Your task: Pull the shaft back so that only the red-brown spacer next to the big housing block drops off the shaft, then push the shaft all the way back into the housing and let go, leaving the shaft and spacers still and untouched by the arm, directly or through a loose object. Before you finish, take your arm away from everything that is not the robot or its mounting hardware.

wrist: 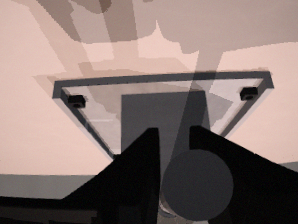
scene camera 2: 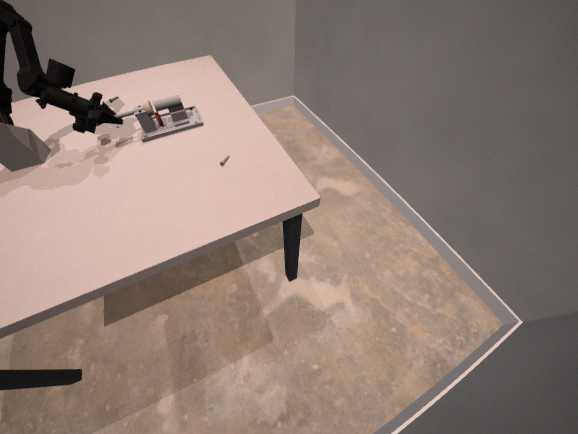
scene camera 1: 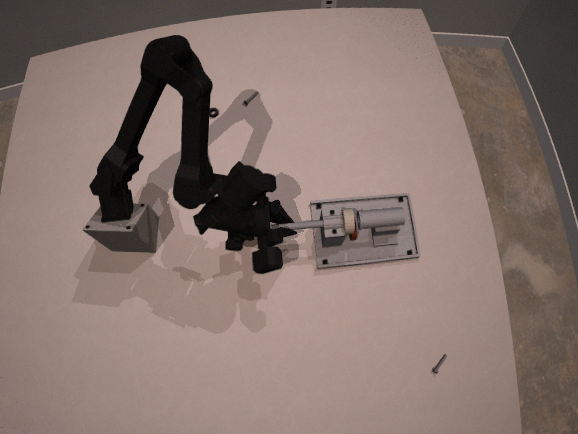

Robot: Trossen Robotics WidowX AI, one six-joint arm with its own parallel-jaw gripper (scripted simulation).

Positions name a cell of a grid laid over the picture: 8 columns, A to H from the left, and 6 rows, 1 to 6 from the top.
My gripper shows in the wrist view (E4), in scene camera 2 (B2) and in scene camera 1 (E4).
